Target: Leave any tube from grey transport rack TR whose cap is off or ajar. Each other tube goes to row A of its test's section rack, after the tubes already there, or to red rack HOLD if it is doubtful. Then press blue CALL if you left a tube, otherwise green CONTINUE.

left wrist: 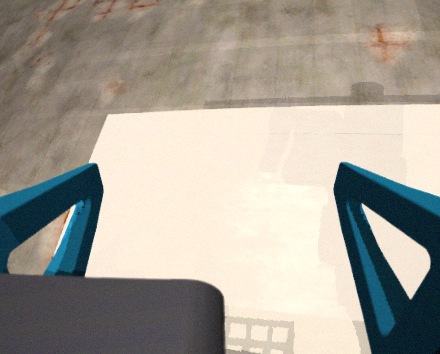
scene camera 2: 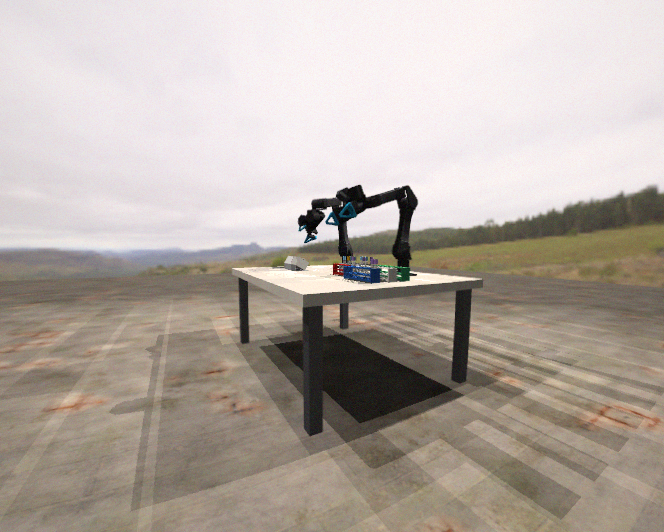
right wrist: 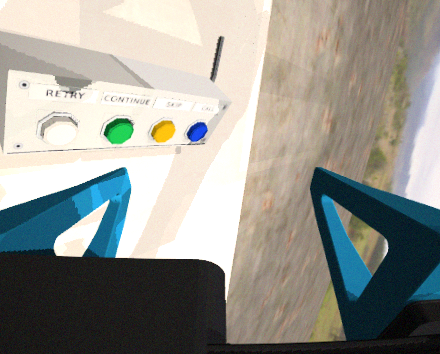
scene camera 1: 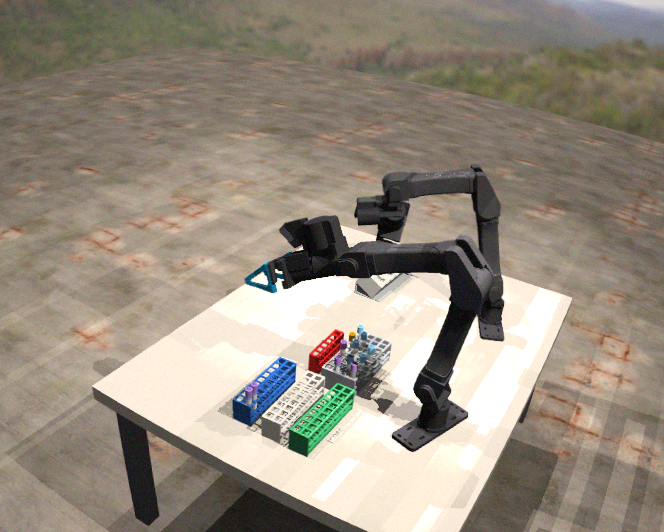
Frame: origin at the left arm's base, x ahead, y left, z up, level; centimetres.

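Where they show: left gripper, fingertip midpoint: (left wrist: 218, 175) (scene camera 2: 332, 219) (scene camera 1: 254, 276); right gripper, fingertip midpoint: (scene camera 2: 302, 237) (right wrist: 220, 177) (scene camera 1: 391, 231); left arm's base, origin of the base link: (scene camera 1: 431, 426); right arm's base, origin of the base link: (scene camera 1: 489, 322).
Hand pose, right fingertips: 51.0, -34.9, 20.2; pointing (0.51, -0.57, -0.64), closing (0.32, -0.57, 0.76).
Observation:
Things, the pixels of their centre, and the offset from my right fingertips, as dx, dy, dz. "pt": a spot on its surface instead.
- Grey rack TR, surface spot: (scene camera 1: 336, 379) pt -28.3, +44.4, -16.3
- Red rack, surface spot: (scene camera 1: 314, 363) pt -19.9, +44.1, -16.7
- Blue rack, body centre: (scene camera 1: 265, 390) (scene camera 2: 360, 273) -21.1, +59.7, -17.4
- White rack, surface spot: (scene camera 1: 271, 430) pt -33.0, +66.8, -17.4
- green rack, surface spot: (scene camera 1: 299, 443) pt -39.8, +64.6, -17.2
- green CONTINUE, body centre: (right wrist: 121, 134) +0.3, -2.0, -13.3
- blue CALL, body centre: (right wrist: 199, 134) +3.2, -11.6, -13.3
- button box, body centre: (right wrist: 131, 104) (scene camera 1: 385, 271) (scene camera 2: 296, 263) +3.5, -3.6, -16.0
- white RETRY, body centre: (right wrist: 61, 135) -1.1, +2.8, -13.3
- yellow SKIP, body centre: (right wrist: 165, 134) +1.8, -6.8, -13.3
Grey rack TR (scene camera 1: 336, 379) holds several tubes with purple, light-blue and amber caps; cap seating is too small to tell. Red rack (scene camera 1: 314, 363) stands behind it, with no tubes visible. Blue rack (scene camera 1: 243, 413) (scene camera 2: 361, 273) holds two purple-capped tubes (scene camera 1: 252, 394) at its near end. White rack (scene camera 1: 271, 430) and green rack (scene camera 1: 299, 443) show no tubes. My left gripper (left wrist: 218, 175) (scene camera 2: 339, 215) is open and empty, high above the table beyond the racks. My right gripper (right wrist: 220, 177) is open and empty near the button box, showing green CONTINUE (right wrist: 118, 131) and blue CALL (right wrist: 197, 131).
The button box (right wrist: 125, 67) (scene camera 1: 368, 289) (scene camera 2: 294, 263) also carries white RETRY (right wrist: 60, 132) and yellow SKIP (right wrist: 163, 131). The left arm (scene camera 1: 410, 257) crosses in front of the right gripper in scene camera 1. The table edge (left wrist: 200, 110) lies beyond the left fingers.

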